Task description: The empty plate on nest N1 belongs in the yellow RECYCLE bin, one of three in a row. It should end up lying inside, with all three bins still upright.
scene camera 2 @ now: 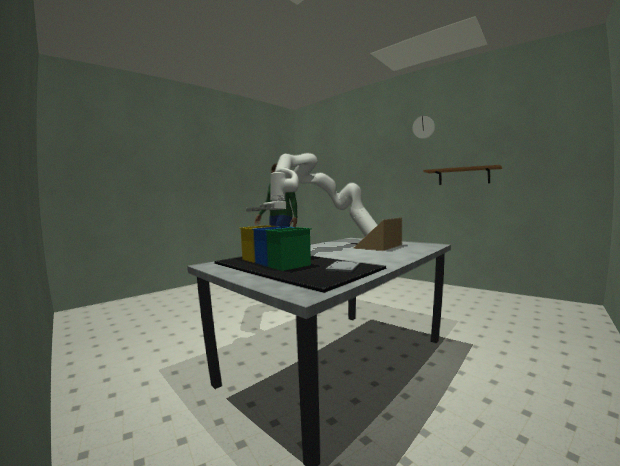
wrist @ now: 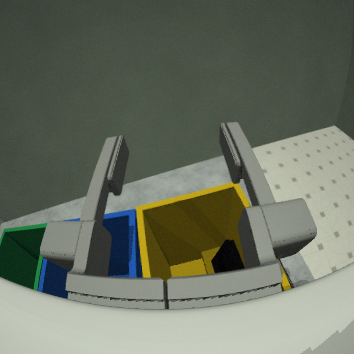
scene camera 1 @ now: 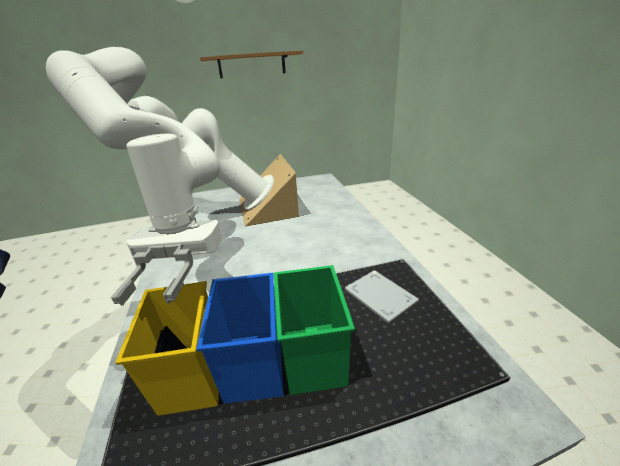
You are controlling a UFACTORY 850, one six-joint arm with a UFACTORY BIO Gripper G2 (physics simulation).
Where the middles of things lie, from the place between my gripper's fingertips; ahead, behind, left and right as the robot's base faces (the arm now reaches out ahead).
My hand is 19 cm above the yellow bin point(scene camera 1: 176, 381), 6 cm past it and 1 cm to the right of it. The rest, counted from my hand: black plate point(wrist: 227, 258): 23 cm below, 8 cm behind, 3 cm to the right; then blue bin point(scene camera 1: 238, 338): 19 cm below, 14 cm to the left, 3 cm behind; then green bin point(scene camera 1: 314, 326): 27 cm to the left, 19 cm below.
